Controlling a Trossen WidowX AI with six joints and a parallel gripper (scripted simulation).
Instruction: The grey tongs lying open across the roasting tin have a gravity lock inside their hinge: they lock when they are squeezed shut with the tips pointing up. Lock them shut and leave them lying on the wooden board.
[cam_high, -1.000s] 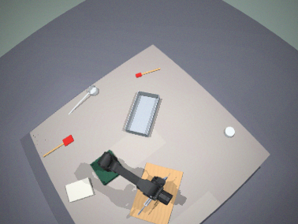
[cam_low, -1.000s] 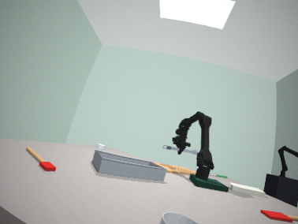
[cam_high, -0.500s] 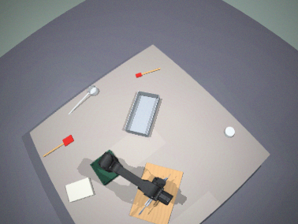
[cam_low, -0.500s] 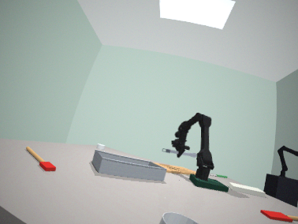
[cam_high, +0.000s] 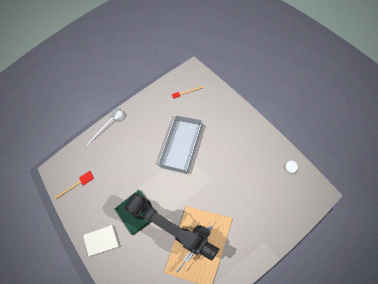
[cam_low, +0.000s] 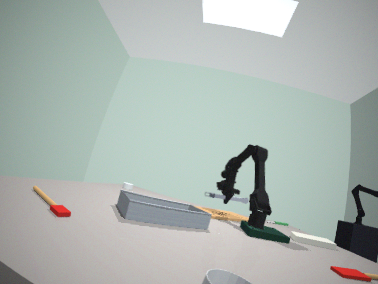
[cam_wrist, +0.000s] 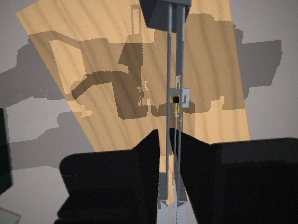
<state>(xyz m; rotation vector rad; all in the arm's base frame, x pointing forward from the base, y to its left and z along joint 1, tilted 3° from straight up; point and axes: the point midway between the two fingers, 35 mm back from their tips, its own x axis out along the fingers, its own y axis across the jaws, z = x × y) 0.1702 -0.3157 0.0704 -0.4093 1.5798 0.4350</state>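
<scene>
Right now the wooden board is 7 cm below my gripper tip. The rest, counted from my gripper tip: white block (45 cm behind, 25 cm to the left, 6 cm below); then roasting tin (53 cm to the left, 18 cm ahead, 5 cm below).
</scene>
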